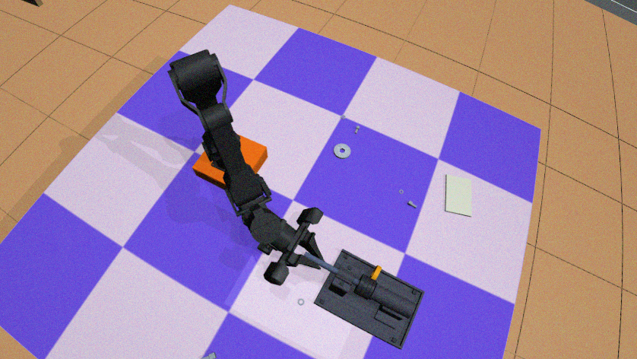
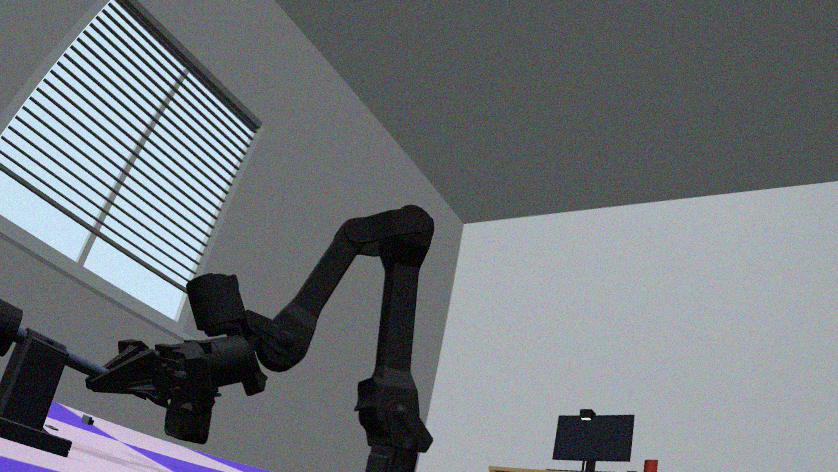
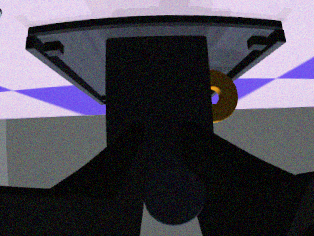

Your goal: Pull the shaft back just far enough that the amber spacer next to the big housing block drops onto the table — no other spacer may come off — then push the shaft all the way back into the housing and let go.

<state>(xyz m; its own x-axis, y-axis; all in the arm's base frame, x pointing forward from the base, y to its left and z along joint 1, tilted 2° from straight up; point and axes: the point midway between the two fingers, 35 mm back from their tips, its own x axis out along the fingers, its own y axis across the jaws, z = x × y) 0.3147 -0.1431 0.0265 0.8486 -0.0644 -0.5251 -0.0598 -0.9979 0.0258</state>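
Right now the amber spacer is 120 mm ahead of my gripper tip, 40 mm to the left of it and 30 mm below it. The rest, counted from my gripper tip: pale card (280 mm ahead, 370 mm to the left, 60 mm below); then shaft (40 mm ahead, 20 mm above).
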